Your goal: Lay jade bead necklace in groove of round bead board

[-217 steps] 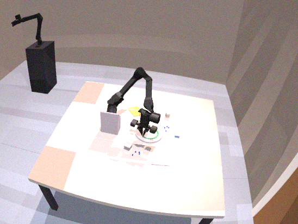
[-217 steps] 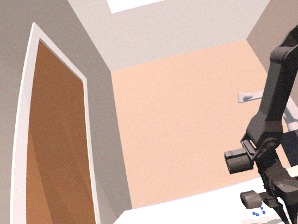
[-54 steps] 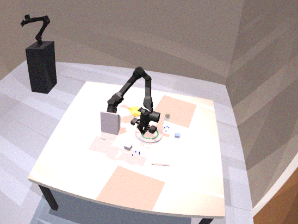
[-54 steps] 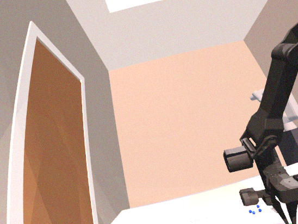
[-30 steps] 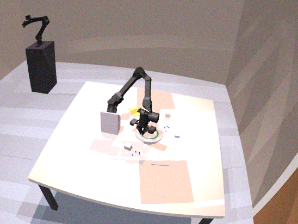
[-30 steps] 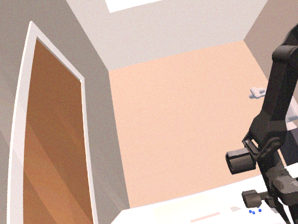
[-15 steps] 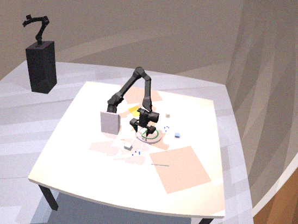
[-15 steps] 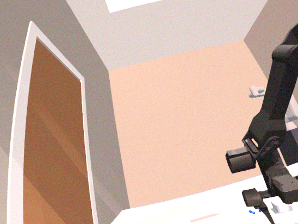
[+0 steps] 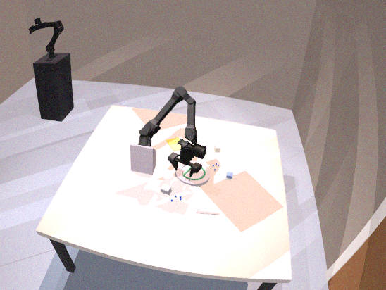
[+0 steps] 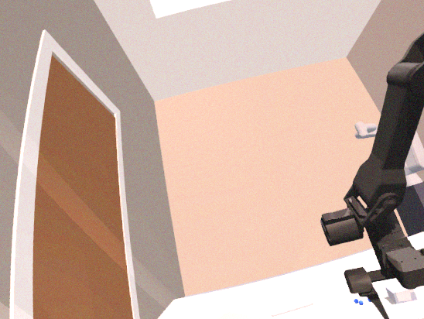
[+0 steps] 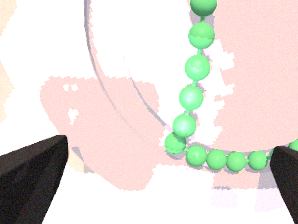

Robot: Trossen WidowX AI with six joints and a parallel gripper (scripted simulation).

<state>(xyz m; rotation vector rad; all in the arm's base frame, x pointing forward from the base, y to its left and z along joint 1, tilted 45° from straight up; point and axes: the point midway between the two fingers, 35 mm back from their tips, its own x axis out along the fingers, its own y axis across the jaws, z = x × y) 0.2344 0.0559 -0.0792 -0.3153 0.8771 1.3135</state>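
My gripper tip is now 5 cm short of the round white bead board, 4 cm to the right of it and 1 cm above it. From my gripper tip the other things lie so: yellow sheet (9 cm behind, 29 cm to the left, 2 cm below); then thin rod (17 cm ahead, 25 cm to the right, 2 cm below); then blue block (26 cm ahead, 6 cm to the left, 1 cm below).
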